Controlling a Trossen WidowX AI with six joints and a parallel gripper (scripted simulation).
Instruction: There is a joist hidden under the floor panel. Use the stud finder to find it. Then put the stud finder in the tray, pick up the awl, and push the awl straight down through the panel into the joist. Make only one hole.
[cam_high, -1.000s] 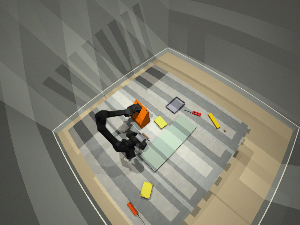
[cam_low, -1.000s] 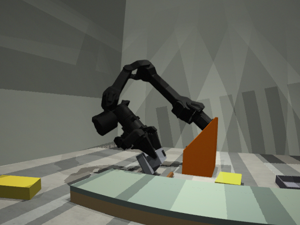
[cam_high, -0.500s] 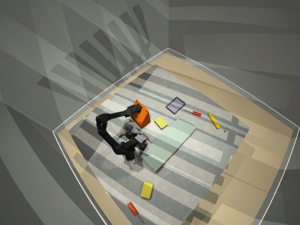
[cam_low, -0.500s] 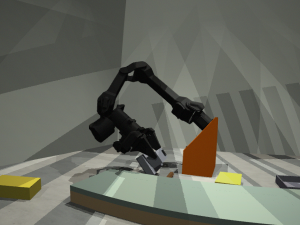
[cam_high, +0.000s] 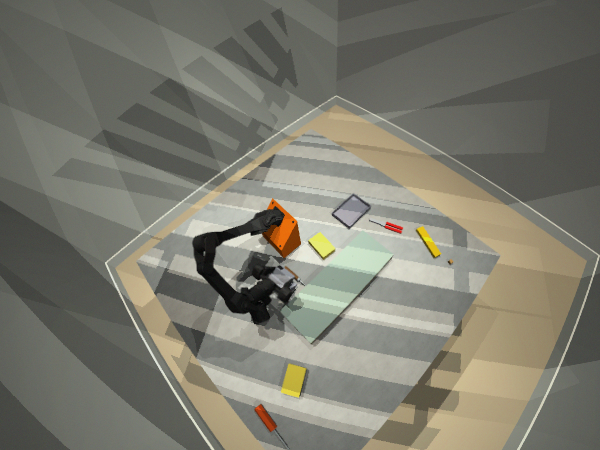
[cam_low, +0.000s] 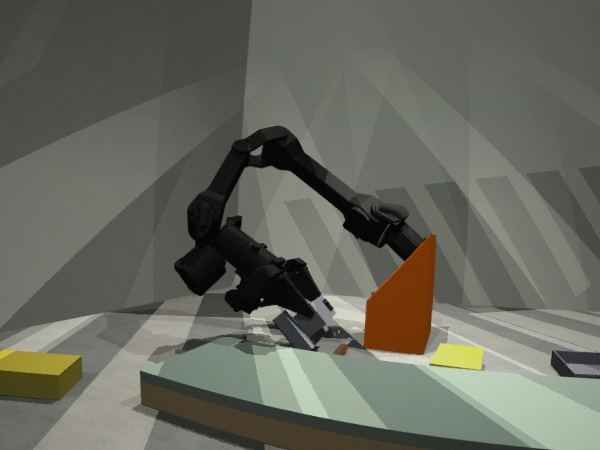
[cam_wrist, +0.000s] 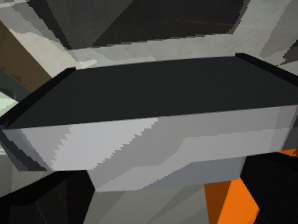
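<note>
Right now my gripper tip is 1 cm past the stud finder and 1 cm above it. Also, from my gripper tip: awl: 3 cm ahead, 4 cm to the left, 7 cm below; then yellow bar: 34 cm ahead, 60 cm to the left, 7 cm below; then dark-rimmed tray: 4 cm behind, 46 cm to the left, 7 cm below.
</note>
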